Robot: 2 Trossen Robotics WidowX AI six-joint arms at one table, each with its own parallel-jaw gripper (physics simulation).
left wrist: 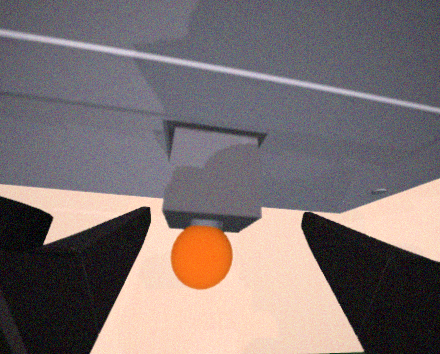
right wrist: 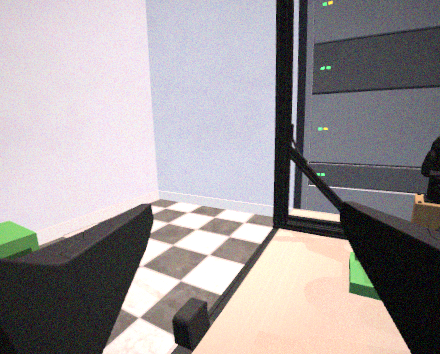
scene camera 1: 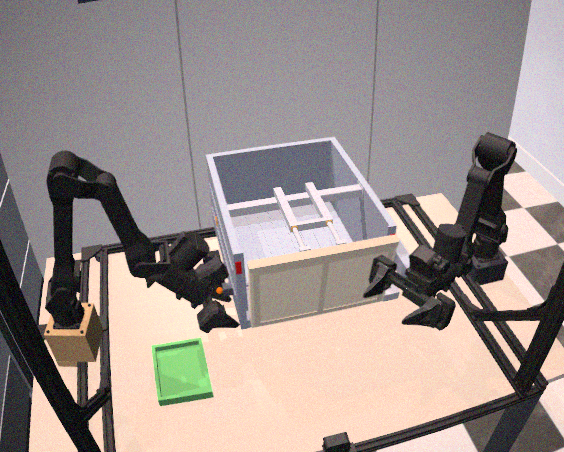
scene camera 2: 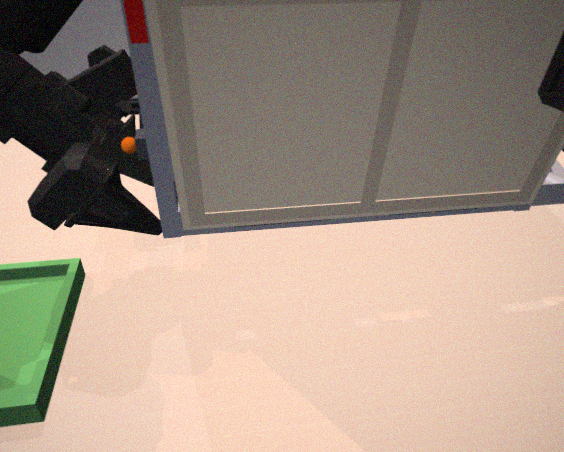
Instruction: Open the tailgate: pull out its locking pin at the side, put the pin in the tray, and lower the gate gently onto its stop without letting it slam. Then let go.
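Places are measured from the left arm's base along level axes (x ahead, y left, z up), in centimetres.
Where they show: left gripper, fingertip midpoint: [scene camera 1: 234, 313]; right gripper, fingertip midpoint: [right wrist: 245, 211] [scene camera 1: 382, 308]; left arm's base, origin of the base link: [scene camera 1: 69, 318]; right arm's base, origin of the base link: [scene camera 1: 484, 253].
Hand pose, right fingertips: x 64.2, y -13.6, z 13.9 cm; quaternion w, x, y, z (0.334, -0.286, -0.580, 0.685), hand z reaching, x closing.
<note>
Things, the pixels of their centre, and the offset from my right fingertips. "spot": a spot on its surface instead. Level surfaces: height alone.
- grey block, surface spot: [left wrist: 215, 195] spot: dz -12.0, dx -29.3, dy +20.7 cm
- green tray, body centre: [scene camera 1: 181, 370] [right wrist: 395, 279] dz -23.7, dx -39.5, dy +6.8 cm
- truck bed, surface spot: [scene camera 1: 224, 235] spot: dz -1.7, dx -28.5, dy +25.3 cm
- pale ladder-like frame, surface spot: [scene camera 1: 284, 207] spot: dz +4.0, dx -15.8, dy +26.4 cm
- table, its level: dz -24.8 cm
The tailgate [scene camera 1: 300, 290] [scene camera 2: 290, 110] stands upright, closed across the front of the grey truck bed. The locking pin's orange knob [scene camera 1: 219, 290] [scene camera 2: 128, 145] [left wrist: 201, 257] sticks out of a grey block [left wrist: 215, 195] on the bed's left side; its shaft is mostly inside the block. My left gripper [left wrist: 227, 216] is open, its fingers apart on either side of the knob and block, with nothing held. The green tray [scene camera 1: 184, 372] [scene camera 2: 30, 325] [right wrist: 362, 280] lies on the table in front of the left gripper and holds no pin. My right gripper [scene camera 1: 400, 305] [right wrist: 245, 211] is open and empty, close to the tailgate's right end.
The truck bed [scene camera 1: 224, 235] has low side walls, with a pale ladder-like frame [scene camera 1: 284, 207] inside. A black rail frame [scene camera 1: 425, 427] runs around the table [scene camera 1: 350, 375]. The left arm stands on a wooden block [scene camera 1: 75, 347]. A dark post [right wrist: 284, 115] rises in the right wrist view.
</note>
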